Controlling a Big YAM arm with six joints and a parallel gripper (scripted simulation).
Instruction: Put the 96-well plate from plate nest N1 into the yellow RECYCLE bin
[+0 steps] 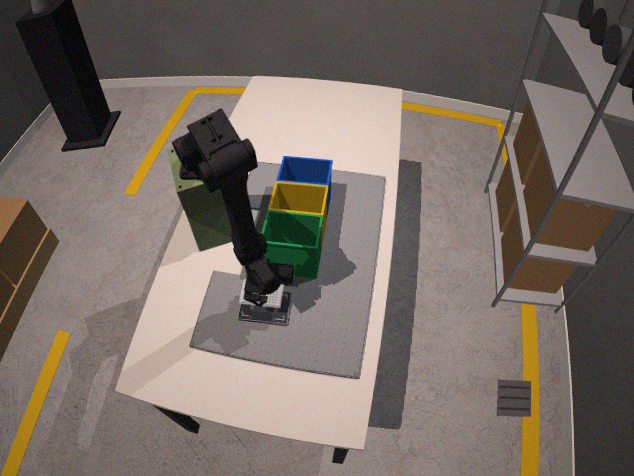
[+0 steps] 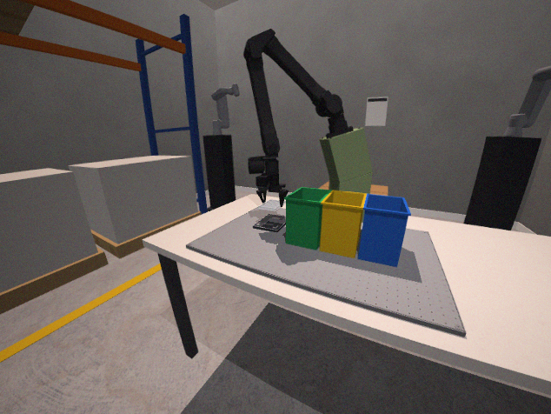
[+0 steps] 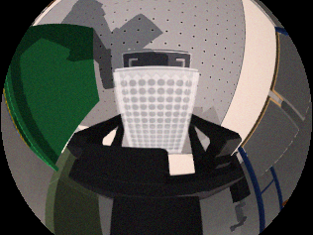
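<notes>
Now: hand 9 cm above the dark plate nest. Also, from my hand: white 96-well plate (right at my hand); green bin (10 cm ahead, 18 cm to the left); yellow bin (12 cm ahead, 31 cm to the left).
</notes>
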